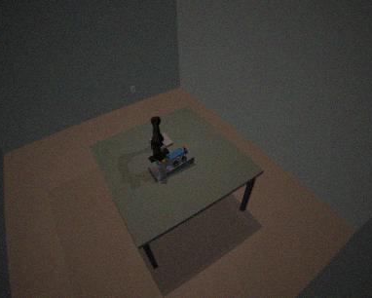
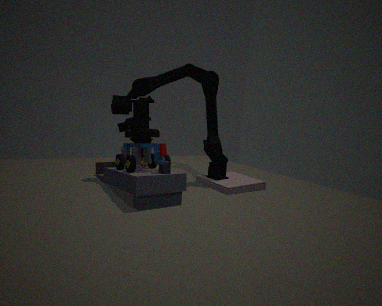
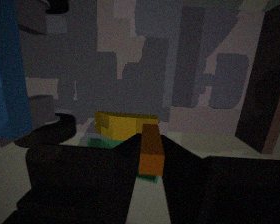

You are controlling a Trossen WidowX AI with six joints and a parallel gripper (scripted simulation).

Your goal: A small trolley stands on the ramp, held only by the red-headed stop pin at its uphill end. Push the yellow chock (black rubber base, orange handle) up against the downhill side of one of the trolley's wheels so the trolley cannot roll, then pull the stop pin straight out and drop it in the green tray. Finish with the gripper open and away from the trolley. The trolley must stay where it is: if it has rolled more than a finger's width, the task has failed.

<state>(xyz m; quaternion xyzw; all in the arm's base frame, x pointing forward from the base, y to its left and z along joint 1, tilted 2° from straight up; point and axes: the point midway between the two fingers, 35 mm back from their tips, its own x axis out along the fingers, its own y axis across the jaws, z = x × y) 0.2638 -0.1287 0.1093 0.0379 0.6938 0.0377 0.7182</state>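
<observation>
Right now the red-headed stop pin is 240 mm to the left of my gripper tip, 40 mm ahead of it and 40 mm above it. From my gripper tip the other things lie so: yellow chock: 20 mm to the left, 10 mm below; then green tray: 100 mm below, 70 mm behind, 40 mm to the left; then dark bar: 120 mm to the right, 60 mm below, 50 mm ahead.
</observation>
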